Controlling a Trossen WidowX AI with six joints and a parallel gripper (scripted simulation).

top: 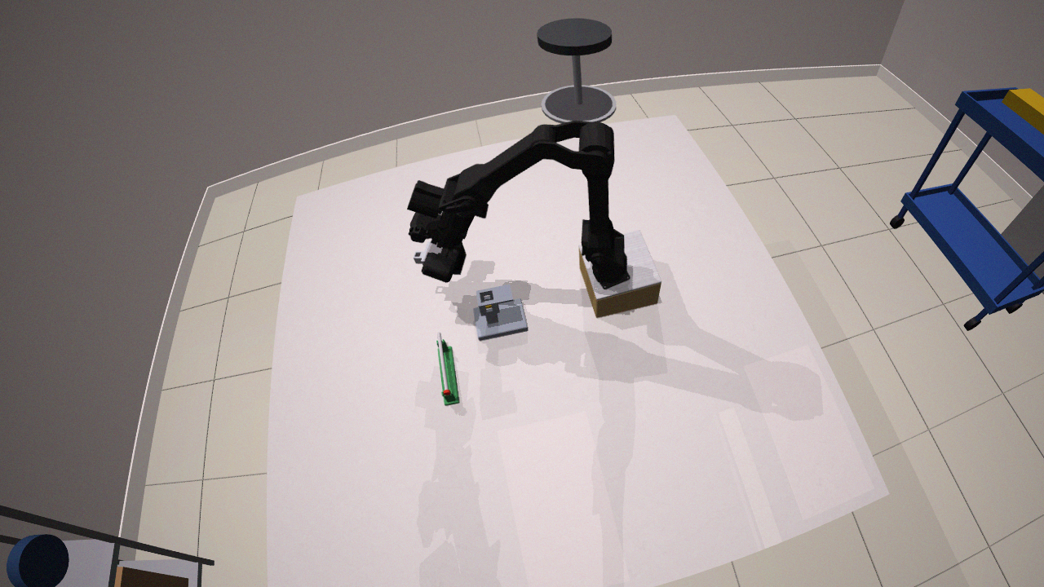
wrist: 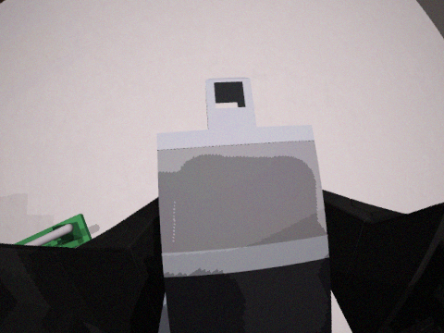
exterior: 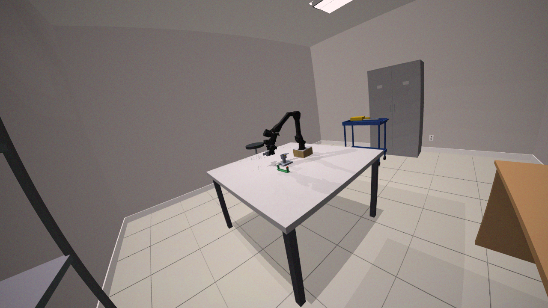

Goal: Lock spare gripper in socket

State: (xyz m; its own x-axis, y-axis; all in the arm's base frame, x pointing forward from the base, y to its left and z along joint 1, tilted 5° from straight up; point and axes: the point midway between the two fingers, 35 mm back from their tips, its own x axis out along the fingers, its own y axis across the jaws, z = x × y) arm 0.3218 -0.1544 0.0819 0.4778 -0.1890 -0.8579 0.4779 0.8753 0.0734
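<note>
Right now the spare gripper is 1 cm above my gripper tip. Round my gripper tip: green pin rest 6 cm ahead, 22 cm to the left, 9 cm below; then grey mount 8 cm behind, 13 cm to the left, 6 cm below.
</note>
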